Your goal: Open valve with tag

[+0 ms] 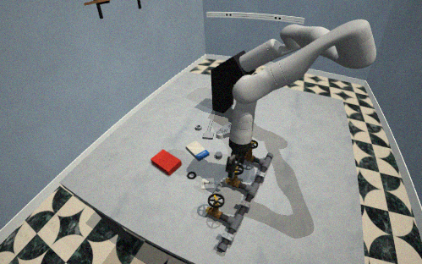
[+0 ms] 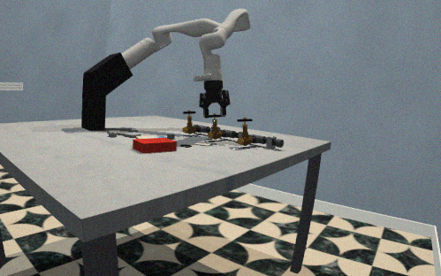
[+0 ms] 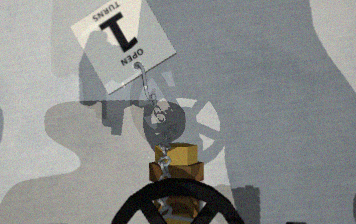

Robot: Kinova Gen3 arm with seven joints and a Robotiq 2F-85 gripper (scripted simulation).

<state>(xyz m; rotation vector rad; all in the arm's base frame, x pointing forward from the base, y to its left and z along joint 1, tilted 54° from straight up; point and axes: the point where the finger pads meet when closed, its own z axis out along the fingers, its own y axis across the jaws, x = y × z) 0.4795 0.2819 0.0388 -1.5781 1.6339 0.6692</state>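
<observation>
Right now the white tag is 50 mm ahead of my hand, 90 mm to the right of it and 100 mm below it. The rest, counted from my hand: red box 60 mm ahead, 320 mm to the right, 80 mm below; small grey cylinder 100 mm behind, 140 mm to the right, 90 mm below; white-and-blue box 80 mm behind, 240 mm to the right, 90 mm below.
</observation>
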